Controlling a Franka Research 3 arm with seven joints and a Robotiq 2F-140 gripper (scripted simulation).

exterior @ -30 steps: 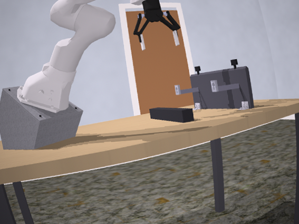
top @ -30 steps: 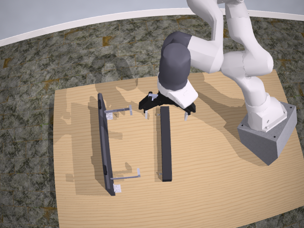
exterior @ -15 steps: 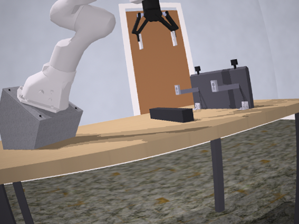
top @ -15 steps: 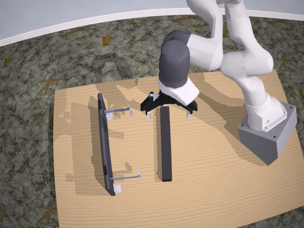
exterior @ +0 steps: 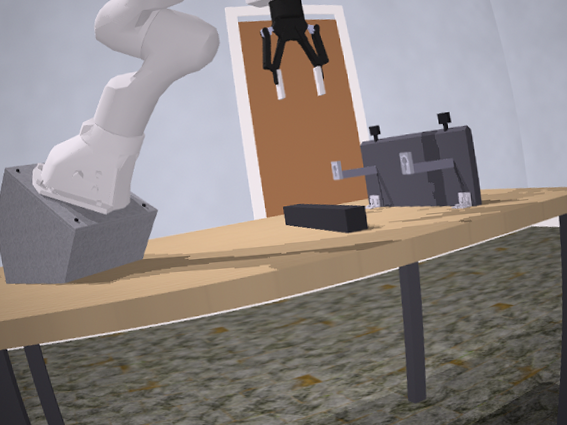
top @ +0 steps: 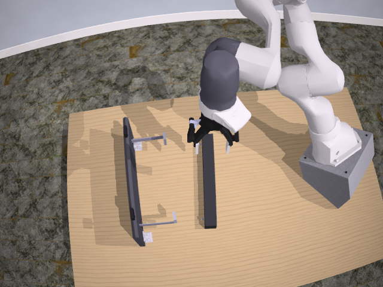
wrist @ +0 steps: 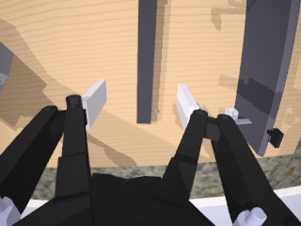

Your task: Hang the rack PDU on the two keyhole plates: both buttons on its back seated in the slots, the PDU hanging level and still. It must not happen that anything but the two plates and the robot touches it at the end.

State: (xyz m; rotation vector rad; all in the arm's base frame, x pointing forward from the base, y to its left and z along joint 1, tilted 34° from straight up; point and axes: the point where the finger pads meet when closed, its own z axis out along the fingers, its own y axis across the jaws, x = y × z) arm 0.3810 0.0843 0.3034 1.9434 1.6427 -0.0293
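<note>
My hand is 290 mm above the rack PDU and 10 mm short of it. Also, from my hand: dark upright panel 270 mm ahead, 230 mm below, 40 mm to the right.
</note>
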